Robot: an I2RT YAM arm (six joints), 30 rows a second.
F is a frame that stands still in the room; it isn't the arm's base.
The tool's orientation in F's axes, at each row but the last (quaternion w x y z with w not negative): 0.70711, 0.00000, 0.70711, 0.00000; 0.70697, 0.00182, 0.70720, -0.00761; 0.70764, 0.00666, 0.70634, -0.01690; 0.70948, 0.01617, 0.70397, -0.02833; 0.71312, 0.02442, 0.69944, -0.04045
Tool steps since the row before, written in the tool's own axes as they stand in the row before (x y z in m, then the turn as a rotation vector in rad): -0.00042, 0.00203, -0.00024, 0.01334, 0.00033, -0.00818; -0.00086, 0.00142, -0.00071, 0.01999, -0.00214, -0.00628; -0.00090, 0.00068, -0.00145, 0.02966, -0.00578, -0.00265; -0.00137, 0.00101, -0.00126, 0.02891, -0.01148, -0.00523; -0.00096, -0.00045, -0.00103, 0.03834, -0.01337, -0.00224
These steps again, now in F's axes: -0.00024, 0.00203, 0.00042, -0.00818, 0.00033, -0.01334; -0.00069, 0.00144, 0.00085, -0.00632, -0.00222, -0.01997; -0.00143, 0.00074, 0.00089, -0.00279, -0.00612, -0.02958; -0.00120, 0.00111, 0.00134, -0.00573, -0.01163, -0.02875; -0.00108, -0.00033, 0.00095, -0.00276, -0.01401, -0.03808
